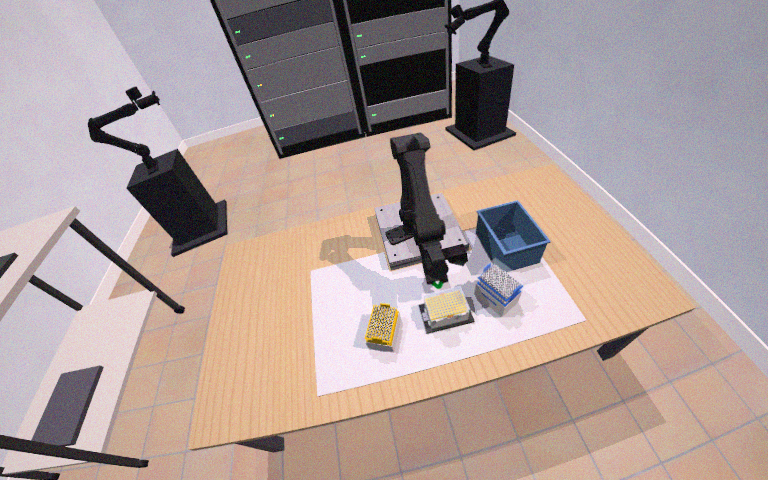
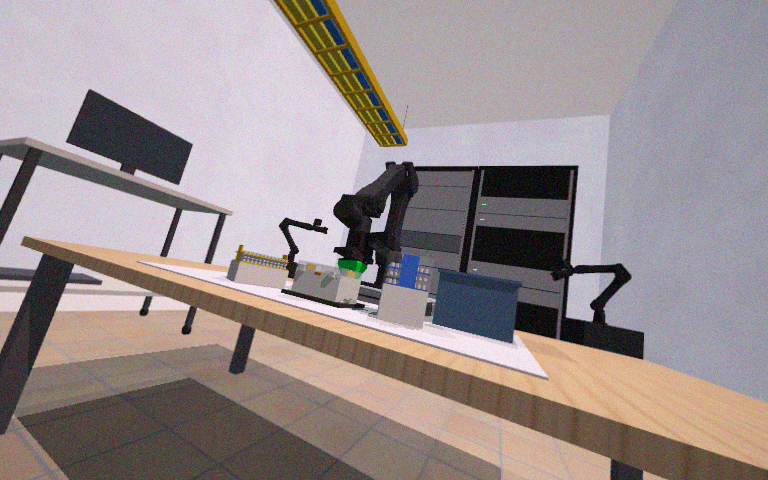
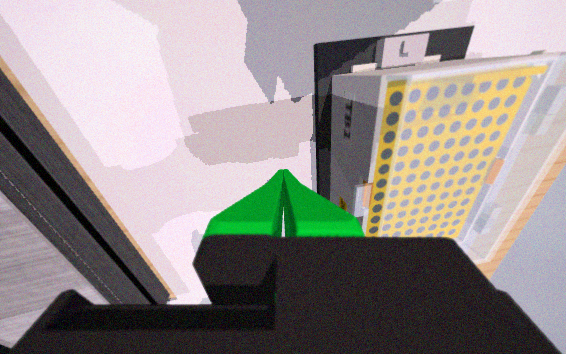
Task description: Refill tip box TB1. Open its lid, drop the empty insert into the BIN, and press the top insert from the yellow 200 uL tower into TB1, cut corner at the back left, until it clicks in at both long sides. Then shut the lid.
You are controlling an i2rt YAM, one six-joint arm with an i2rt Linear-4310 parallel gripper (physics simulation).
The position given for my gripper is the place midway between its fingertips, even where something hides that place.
Note:
My gripper (image 3: pixel 283 177) is shut, holding nothing. I also see a clear lid (image 1: pixel 450 302), a blue bin (image 2: pixel 482 305) and a 200 uL tower (image 1: pixel 377 345).
The clear lid is seen too in image 3 (image 3: pixel 458 152). The blue bin is seen too in image 1 (image 1: pixel 507 232).

